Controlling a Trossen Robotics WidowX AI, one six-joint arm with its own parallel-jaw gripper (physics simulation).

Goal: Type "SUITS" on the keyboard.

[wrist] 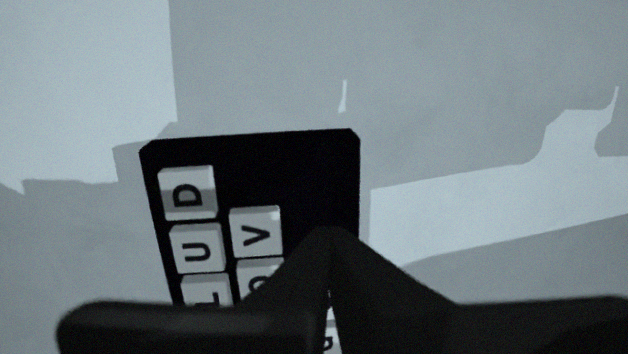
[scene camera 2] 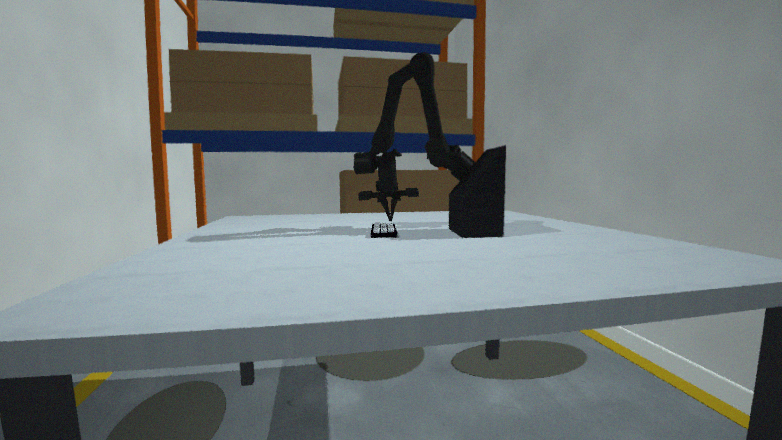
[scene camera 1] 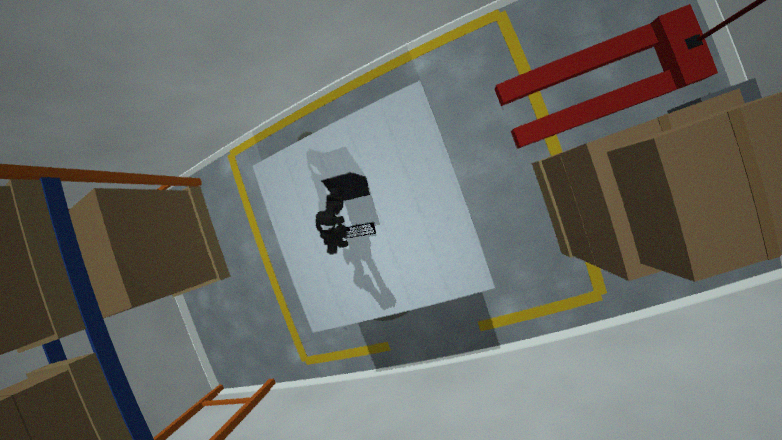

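Seen in the pictures: gripper, between the fingertips: [wrist: 327, 239] [scene camera 2: 390, 221] [scene camera 1: 346, 229]; arm's base, origin of its link: [scene camera 2: 470, 172] [scene camera 1: 336, 189].
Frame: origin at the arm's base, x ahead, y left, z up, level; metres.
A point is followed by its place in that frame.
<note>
The black keyboard [scene camera 1: 361, 229] @[x 0.260, y -0.006, z -0.157 m] [scene camera 2: 383, 231] @[x 0.279, y 0.065, z -0.159 m] [wrist: 290, 160] @[x 0.230, y -0.125, z -0.163 m] lies on the table, with white letter keys. In the wrist view, the U key [wrist: 197, 248] @[x 0.267, y -0.104, z -0.157 m] sits between the D key [wrist: 189, 195] @[x 0.263, y -0.123, z -0.157 m] and a partly cut-off L key [wrist: 206, 290] @[x 0.270, y -0.087, z -0.158 m]. The V key [wrist: 256, 232] @[x 0.246, y -0.105, z -0.157 m] is beside them. My gripper [scene camera 2: 390, 219] @[x 0.224, y -0.100, z -0.151 m] [wrist: 327, 239] @[x 0.224, y -0.100, z -0.151 m] is shut and empty, pointing down. Its tips are very close over the keyboard, and I cannot tell whether they touch a key. The S key does not show in the wrist view, where the fingers cover part of the keys. The I and T keys do not show there either.
The keyboard stands on a pale table [scene camera 1: 437, 218] @[x 0.360, y 0.460, z -0.175 m] [scene camera 2: 328, 295] @[x 0.449, y 0.545, z -0.175 m], beside the black arm base [scene camera 1: 349, 186] @[x 0.012, y 0.081, z 0.001 m] [scene camera 2: 478, 197] @[x 0.033, y 0.130, z -0.067 m]. A blue and orange rack [scene camera 1: 71, 246] [scene camera 2: 158, 164] with cardboard boxes stands beyond the table. A red pallet jack [scene camera 1: 590, 112] and more cardboard boxes [scene camera 1: 705, 186] are on the floor.
</note>
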